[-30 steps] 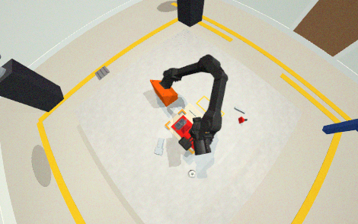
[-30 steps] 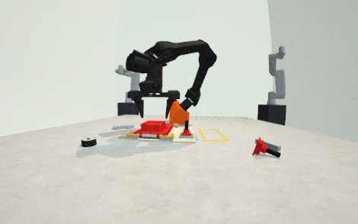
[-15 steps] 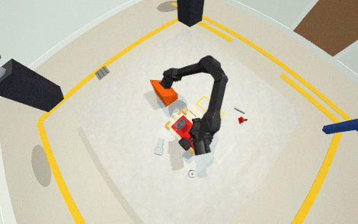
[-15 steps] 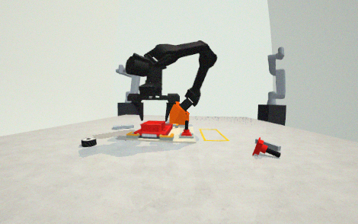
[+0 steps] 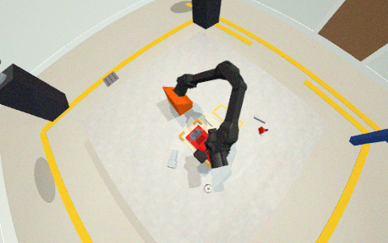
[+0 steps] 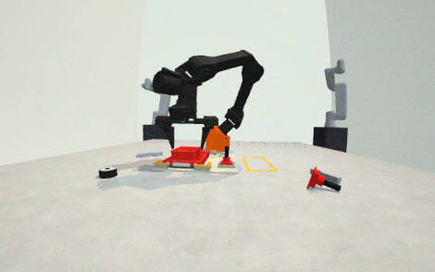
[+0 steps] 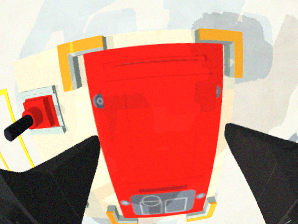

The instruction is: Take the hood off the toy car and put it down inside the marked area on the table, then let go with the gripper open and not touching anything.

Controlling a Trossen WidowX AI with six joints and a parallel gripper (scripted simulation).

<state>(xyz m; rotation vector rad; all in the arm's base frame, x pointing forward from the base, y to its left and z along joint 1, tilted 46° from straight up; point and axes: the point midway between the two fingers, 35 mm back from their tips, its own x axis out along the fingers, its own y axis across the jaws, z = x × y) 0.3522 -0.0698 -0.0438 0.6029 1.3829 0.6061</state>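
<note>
Now: gripper tip 1 cm above the red hood. The rest, counted from my gripper tip: black wheel 15 cm to the right, 15 cm ahead, 4 cm below.
</note>
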